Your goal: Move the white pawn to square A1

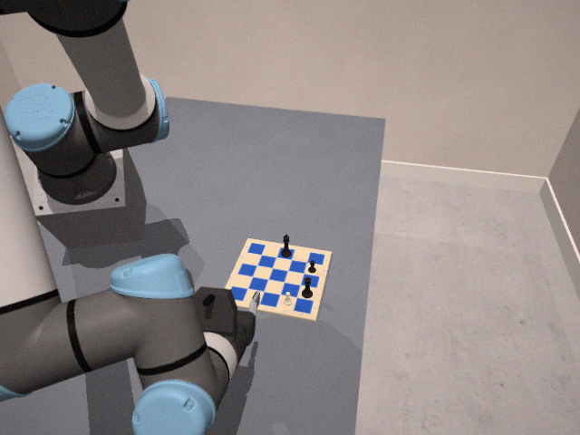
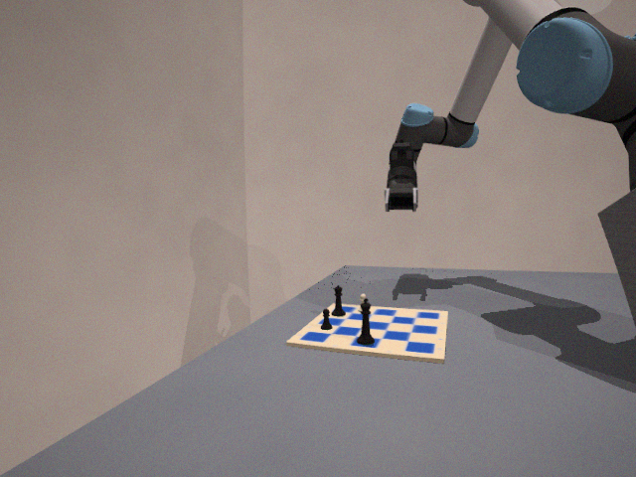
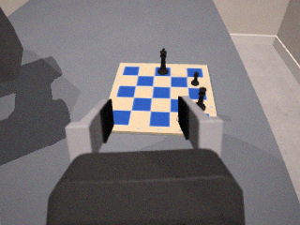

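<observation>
My hand is 18 cm to the right of the white pawn, 18 cm above it and 3 cm short of it. The rest, counted from my hand: black pawn 29 cm to the left, 18 cm below, 6 cm ahead; then chessboard 25 cm to the left, 20 cm below, 1 cm behind; then queen 21 cm to the left, 17 cm below, 7 cm ahead.
</observation>
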